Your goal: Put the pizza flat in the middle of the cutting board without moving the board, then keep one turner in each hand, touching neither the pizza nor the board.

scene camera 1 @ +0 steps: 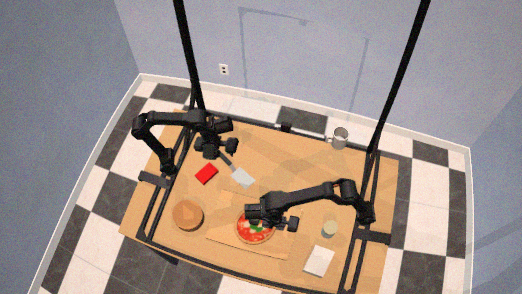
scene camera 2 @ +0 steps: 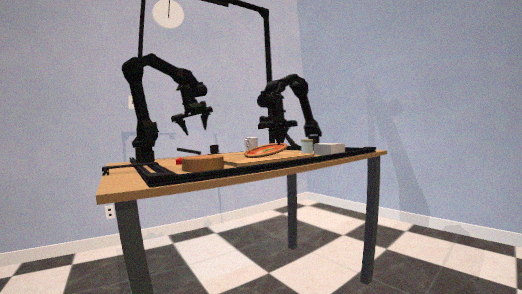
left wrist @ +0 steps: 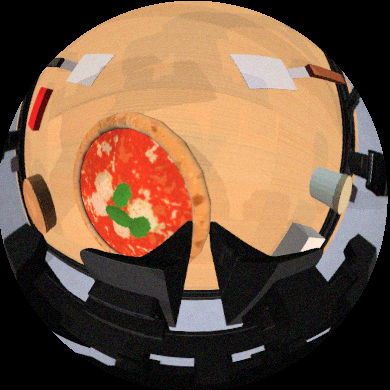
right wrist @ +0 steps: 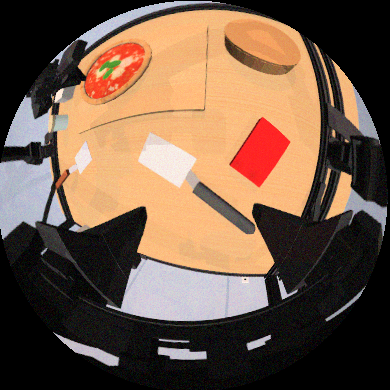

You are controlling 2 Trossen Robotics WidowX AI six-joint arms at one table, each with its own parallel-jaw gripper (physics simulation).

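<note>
My left gripper (scene camera 1: 272, 224) (scene camera 2: 281, 142) (left wrist: 200, 225) is shut on the rim of the red-topped pizza (scene camera 1: 249, 235) (scene camera 2: 265, 150) (left wrist: 135, 175) (right wrist: 116, 72). The pizza is tilted over the cutting board (scene camera 1: 280, 247) (scene camera 2: 240, 159) (right wrist: 180, 75), its right side raised in scene camera 2; whether its low edge touches is unclear. My right gripper (scene camera 2: 195, 131) (right wrist: 201, 210) is open and empty, high above the dark-handled turner (scene camera 1: 243, 177) (scene camera 2: 189, 150) (left wrist: 90, 69) (right wrist: 167, 160). The brown-handled turner (left wrist: 265, 72) (right wrist: 83, 157) lies on the table, mostly hidden by the left arm in scene camera 1.
A red block (scene camera 1: 206, 173) (right wrist: 260, 152) and a round wooden piece (scene camera 1: 187, 215) (scene camera 2: 202, 163) lie left of the board. A jar (scene camera 1: 329, 229) (scene camera 2: 307, 146) and white box (scene camera 1: 319, 261) (scene camera 2: 329, 148) stand right of it. A mug (scene camera 1: 340, 137) is at the back right.
</note>
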